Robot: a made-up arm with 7 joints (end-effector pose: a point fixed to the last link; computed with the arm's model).
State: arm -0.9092 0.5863 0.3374 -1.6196 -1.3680 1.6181 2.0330
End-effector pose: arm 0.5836 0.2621 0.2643 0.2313 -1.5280 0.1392
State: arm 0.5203 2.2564 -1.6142 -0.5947 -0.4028 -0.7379 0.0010
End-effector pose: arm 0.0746 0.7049 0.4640 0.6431 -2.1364 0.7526
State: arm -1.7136 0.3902 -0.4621 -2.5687 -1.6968 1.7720 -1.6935
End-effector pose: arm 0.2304 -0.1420 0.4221 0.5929 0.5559 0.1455
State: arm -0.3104 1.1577 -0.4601 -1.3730 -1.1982 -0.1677 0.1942
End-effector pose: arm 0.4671 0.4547 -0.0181 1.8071 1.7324 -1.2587
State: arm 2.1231 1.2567 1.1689 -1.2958 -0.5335 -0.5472 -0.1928
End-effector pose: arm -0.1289 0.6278 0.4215 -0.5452 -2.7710 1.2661
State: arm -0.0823 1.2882 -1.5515 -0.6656 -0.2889 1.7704 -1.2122
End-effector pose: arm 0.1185 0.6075 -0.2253 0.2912 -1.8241 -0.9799
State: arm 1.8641 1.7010 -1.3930 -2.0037 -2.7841 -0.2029 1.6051
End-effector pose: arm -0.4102 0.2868 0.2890 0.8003 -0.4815 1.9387
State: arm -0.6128 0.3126 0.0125 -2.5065 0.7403 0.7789 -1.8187
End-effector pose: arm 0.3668 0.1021 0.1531 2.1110 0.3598 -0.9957
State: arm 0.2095 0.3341 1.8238 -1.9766 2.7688 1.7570 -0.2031
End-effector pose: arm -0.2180 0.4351 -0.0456 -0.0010 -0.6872 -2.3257
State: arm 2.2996 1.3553 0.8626 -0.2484 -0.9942 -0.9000 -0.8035
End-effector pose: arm -0.2324 0.5865 0.6394 0.6135 -1.7145 0.9466
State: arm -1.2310 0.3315 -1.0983 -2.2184 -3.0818 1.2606 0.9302
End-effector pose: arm 0.4109 -0.2427 0.1923 1.5181 -1.6971 0.3222
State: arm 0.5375 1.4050 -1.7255 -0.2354 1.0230 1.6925 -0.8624
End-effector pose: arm -0.1760 0.7043 -0.0227 1.3865 -1.6392 -1.2143
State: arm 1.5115 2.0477 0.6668 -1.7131 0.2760 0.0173 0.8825
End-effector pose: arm 0.2935 0.4723 0.1174 -0.1174 1.2778 -1.6470
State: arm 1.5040 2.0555 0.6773 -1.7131 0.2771 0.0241 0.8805
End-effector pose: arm 0.3006 0.4681 0.1212 -0.0962 1.2733 -1.6503
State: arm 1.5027 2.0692 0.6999 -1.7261 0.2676 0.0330 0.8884
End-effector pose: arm 0.3106 0.4578 0.1245 -0.0716 1.2654 -1.6716
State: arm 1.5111 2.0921 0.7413 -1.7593 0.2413 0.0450 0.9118
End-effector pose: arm 0.3244 0.4380 0.1270 -0.0412 1.2516 -1.7218
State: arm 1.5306 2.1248 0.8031 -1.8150 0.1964 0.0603 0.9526
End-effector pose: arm 0.3405 0.4074 0.1285 -0.0049 1.2293 -1.8044
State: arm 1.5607 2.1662 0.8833 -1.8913 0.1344 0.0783 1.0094
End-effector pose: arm 0.3558 0.3669 0.1292 0.0362 1.1954 -1.9178
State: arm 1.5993 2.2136 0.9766 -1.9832 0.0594 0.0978 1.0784
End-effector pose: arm 0.3667 0.3196 0.1296 0.0793 1.1467 -2.0556
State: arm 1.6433 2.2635 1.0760 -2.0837 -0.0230 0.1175 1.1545
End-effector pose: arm 0.3708 0.2703 0.1305 0.1209 1.0814 -2.2072
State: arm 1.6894 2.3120 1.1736 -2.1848 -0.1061 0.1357 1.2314
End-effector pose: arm 0.3676 0.2244 0.1324 0.1564 1.0017 -2.3599
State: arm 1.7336 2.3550 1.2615 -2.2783 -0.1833 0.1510 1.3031
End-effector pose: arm 0.3590 0.1863 0.1351 0.1827 0.9143 -2.4997
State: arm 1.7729 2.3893 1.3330 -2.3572 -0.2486 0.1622 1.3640
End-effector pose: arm 0.3480 0.1583 0.1379 0.1973 0.8311 -2.6156
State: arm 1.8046 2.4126 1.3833 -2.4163 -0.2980 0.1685 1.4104
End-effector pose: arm 0.3376 0.1407 0.1398 0.1997 0.7648 -2.7002
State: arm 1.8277 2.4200 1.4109 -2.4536 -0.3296 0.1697 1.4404
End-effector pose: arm 0.3294 0.1335 0.1405 0.1915 0.7254 -2.7476
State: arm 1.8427 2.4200 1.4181 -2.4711 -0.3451 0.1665 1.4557
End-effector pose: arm 0.3245 0.1324 0.1389 0.1736 0.7129 -2.7690
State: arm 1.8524 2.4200 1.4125 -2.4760 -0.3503 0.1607 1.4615
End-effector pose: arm 0.3220 0.1333 0.1352 0.1494 0.7170 -2.7789
